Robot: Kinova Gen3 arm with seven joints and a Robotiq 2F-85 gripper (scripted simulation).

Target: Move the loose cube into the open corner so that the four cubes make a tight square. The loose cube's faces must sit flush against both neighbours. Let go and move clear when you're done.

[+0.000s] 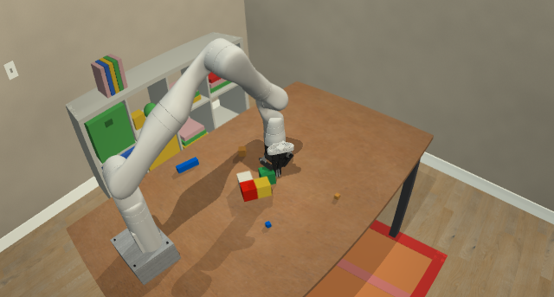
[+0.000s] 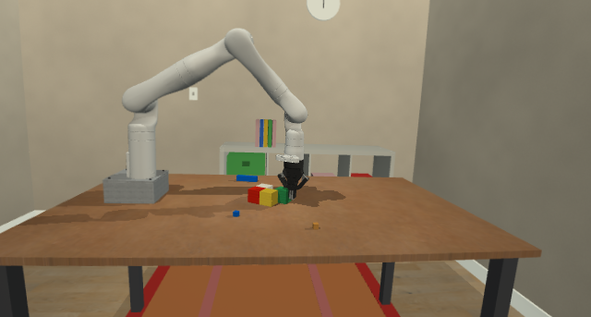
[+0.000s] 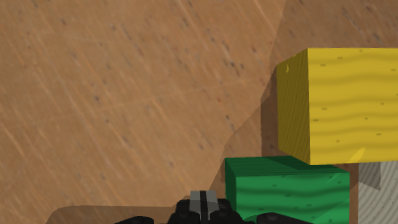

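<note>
Right now the yellow cube is 90 mm behind my hand, 20 mm to the right of it and 10 mm below it. Also, from my hand: green cube (40 mm behind, 20 mm to the left, 10 mm below); then red cube (140 mm behind, 10 mm below); then white cube (110 mm behind, 50 mm to the left, 10 mm below).
</note>
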